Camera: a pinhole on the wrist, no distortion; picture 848 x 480 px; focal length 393.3 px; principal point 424.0 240.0 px. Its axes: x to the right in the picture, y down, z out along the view. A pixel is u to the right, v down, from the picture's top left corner.
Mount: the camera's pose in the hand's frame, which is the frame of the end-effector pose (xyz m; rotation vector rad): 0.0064 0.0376 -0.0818 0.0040 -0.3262 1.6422
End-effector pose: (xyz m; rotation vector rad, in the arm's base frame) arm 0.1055 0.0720 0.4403 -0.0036 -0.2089 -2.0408
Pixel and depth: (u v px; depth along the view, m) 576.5 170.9 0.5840
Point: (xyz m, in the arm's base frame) 0.1947 0.1158 0.9936
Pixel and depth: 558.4 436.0 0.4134
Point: 0.2784 0.3377 0.7190
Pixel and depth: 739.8 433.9 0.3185
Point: 0.3774 0.2209 0.6864
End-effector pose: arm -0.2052 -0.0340 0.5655 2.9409 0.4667 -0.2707
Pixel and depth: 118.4 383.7 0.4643
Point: -0.5768 0.2574 0.3070
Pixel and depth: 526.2 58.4 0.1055
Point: -0.1673 -0.0733 0.5308
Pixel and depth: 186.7 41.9 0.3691
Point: -0.1937 0.1918 0.2482
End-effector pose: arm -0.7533 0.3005 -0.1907 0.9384 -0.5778 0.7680
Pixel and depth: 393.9 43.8 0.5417
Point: -0.6231 -0.1044 0.1163
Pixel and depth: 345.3 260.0 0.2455
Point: -0.7475 0.1387 -0.1889
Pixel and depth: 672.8 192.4 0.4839
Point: -1.0265 -0.0275 0.0985
